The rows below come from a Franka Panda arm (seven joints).
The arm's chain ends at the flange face. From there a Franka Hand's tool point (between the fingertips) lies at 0.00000 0.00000 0.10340 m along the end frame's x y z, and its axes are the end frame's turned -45 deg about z.
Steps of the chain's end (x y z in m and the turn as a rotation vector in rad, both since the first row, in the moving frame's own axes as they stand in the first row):
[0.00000 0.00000 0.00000 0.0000 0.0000 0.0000]
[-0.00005 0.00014 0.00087 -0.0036 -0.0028 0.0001]
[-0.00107 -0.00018 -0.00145 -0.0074 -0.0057 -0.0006]
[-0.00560 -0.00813 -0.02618 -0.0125 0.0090 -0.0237]
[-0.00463 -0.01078 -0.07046 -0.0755 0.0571 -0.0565]
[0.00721 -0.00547 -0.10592 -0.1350 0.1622 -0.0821]
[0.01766 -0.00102 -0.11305 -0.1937 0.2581 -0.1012]
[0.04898 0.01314 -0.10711 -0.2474 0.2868 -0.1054]
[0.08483 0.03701 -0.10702 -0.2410 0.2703 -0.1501]
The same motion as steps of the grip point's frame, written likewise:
[0.00000 0.00000 0.00000 0.0000 0.0000 0.0000]
[-0.00060 0.00012 0.00087 -0.0006 -0.0045 0.0001]
[-0.00159 -0.00076 -0.00145 -0.0012 -0.0093 -0.0006]
[0.00155 -0.00813 -0.02619 -0.0152 -0.0025 -0.0237]
[0.00328 -0.00118 -0.07092 -0.0938 -0.0130 -0.0565]
[0.01183 0.02269 -0.10821 -0.2102 0.0192 -0.0821]
[0.01948 0.04394 -0.11838 -0.3195 0.0455 -0.1012]
[0.03018 0.08184 -0.11443 -0.3777 0.0279 -0.1054]
[0.03867 0.12243 -0.11371 -0.3615 0.0207 -0.1501]

